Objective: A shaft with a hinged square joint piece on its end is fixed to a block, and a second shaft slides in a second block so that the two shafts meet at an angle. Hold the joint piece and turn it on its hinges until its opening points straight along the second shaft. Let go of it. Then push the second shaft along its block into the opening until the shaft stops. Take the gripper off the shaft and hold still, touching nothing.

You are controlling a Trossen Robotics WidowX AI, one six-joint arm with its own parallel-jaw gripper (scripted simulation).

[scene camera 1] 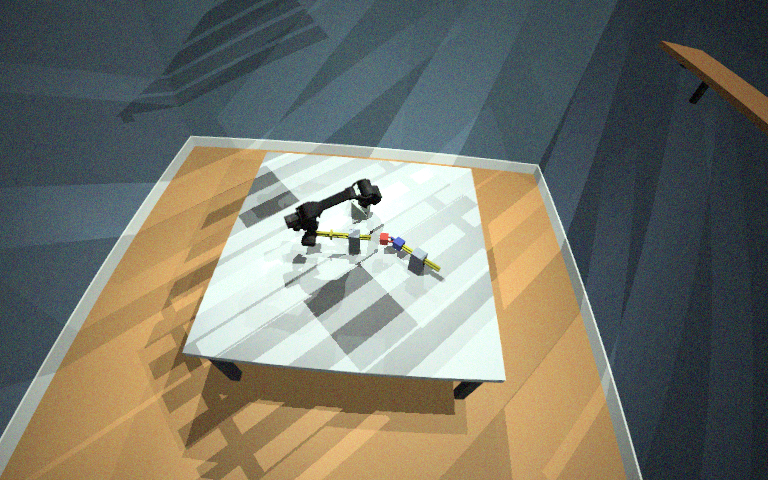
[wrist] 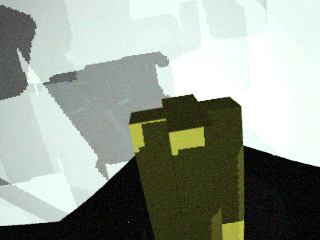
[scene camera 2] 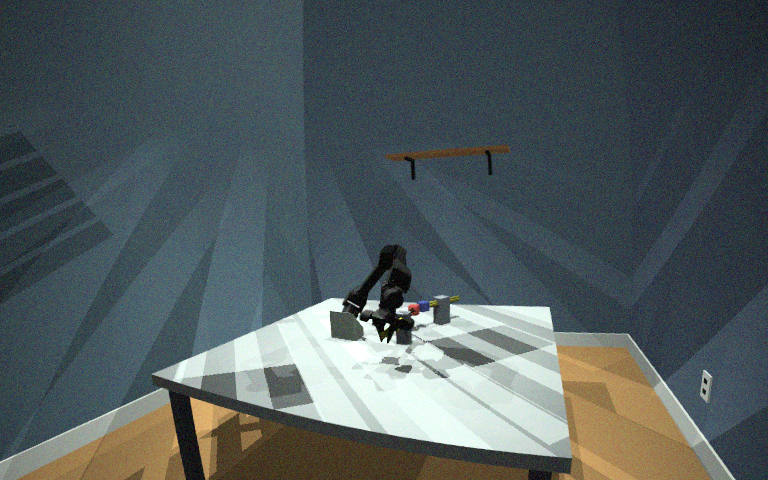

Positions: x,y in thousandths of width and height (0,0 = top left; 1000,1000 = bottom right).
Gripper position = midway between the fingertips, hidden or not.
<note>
In view: my gripper (scene camera 2: 501,714).
My gripper also shows in the wrist view (wrist: 561,640).
</note>
